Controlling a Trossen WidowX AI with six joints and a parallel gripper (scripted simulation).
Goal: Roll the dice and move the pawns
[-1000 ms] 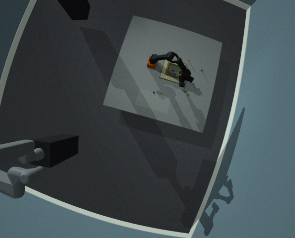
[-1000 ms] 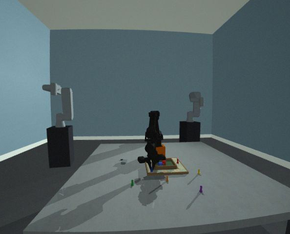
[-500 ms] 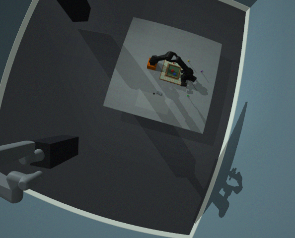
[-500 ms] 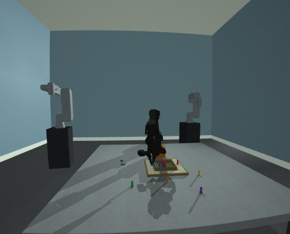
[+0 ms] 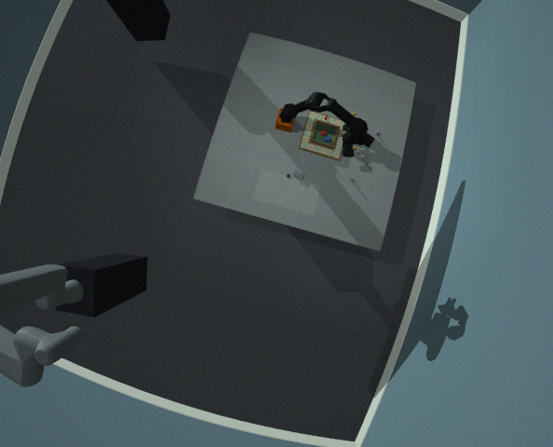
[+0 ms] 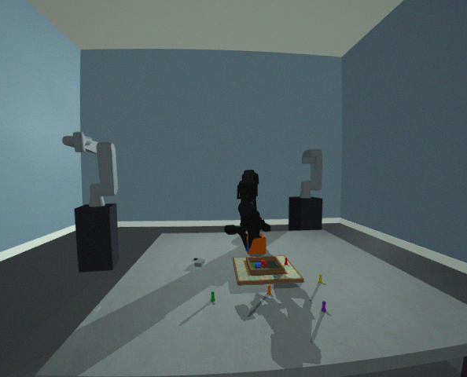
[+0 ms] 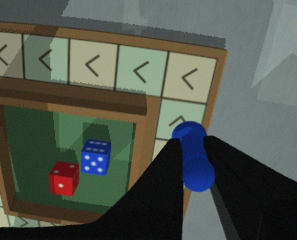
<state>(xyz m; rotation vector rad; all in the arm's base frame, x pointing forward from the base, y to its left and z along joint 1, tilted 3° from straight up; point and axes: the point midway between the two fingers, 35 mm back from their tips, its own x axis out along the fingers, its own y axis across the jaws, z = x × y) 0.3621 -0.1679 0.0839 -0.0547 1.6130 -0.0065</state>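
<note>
My gripper tip is 29 cm to the right of the yellow pawn, 13 cm above it and 10 cm short of it. From my gripper tip the other things lie so: orange pawn: 13 cm below, 12 cm ahead, 5 cm to the left; then blue die: 12 cm below, 8 cm to the left, 8 cm behind; then blue pawn: 1 cm above.
</note>
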